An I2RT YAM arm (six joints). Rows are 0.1 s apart.
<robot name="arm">
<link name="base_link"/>
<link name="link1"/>
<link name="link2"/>
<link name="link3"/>
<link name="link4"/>
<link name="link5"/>
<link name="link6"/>
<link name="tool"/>
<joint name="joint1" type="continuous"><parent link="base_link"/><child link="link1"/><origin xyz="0 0 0.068" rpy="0 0 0"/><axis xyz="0 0 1"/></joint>
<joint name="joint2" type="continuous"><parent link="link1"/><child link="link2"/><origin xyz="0.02 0.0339 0.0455" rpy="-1.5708 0 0"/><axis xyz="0 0 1"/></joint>
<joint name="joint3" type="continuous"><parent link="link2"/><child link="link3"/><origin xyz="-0.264 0 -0.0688" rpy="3.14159 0 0"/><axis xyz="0 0 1"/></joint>
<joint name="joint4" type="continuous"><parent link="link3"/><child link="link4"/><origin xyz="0.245 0.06 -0.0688" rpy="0 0 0"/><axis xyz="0 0 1"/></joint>
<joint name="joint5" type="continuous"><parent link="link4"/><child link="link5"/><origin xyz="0.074 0.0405 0.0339" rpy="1.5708 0 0"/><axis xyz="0 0 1"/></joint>
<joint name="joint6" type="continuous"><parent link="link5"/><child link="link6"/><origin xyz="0.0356 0 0.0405" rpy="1.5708 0 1.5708"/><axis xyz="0 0 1"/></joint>
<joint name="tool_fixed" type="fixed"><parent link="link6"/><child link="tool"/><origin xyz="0 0 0" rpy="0 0 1.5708"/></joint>
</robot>
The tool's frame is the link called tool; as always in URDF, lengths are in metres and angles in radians. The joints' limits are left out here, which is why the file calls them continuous.
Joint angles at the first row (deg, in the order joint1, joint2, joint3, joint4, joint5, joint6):
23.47, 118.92, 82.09, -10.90, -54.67, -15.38
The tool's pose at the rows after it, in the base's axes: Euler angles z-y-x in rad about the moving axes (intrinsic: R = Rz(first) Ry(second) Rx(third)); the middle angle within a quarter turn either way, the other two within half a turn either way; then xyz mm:
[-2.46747 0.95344 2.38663 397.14 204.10 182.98]
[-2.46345 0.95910 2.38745 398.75 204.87 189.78]
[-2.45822 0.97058 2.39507 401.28 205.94 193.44]
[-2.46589 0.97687 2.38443 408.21 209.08 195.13]
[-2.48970 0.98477 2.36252 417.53 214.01 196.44]
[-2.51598 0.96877 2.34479 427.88 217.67 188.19]
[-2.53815 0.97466 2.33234 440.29 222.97 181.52]
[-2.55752 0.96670 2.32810 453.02 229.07 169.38]
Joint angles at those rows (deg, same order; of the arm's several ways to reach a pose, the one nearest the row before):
23.47, 118.65, 83.23, -11.51, -54.76, -15.21
23.47, 118.48, 84.55, -12.83, -54.93, -15.38
23.47, 118.65, 85.51, -12.92, -54.84, -15.38
23.47, 120.05, 87.88, -13.27, -55.19, -14.94
23.55, 121.98, 90.77, -12.75, -55.46, -13.45
23.47, 124.88, 93.51, -12.66, -55.28, -12.31
23.47, 128.05, 96.76, -11.34, -55.11, -10.90
23.55, 131.91, 100.36, -10.55, -54.41, -9.67

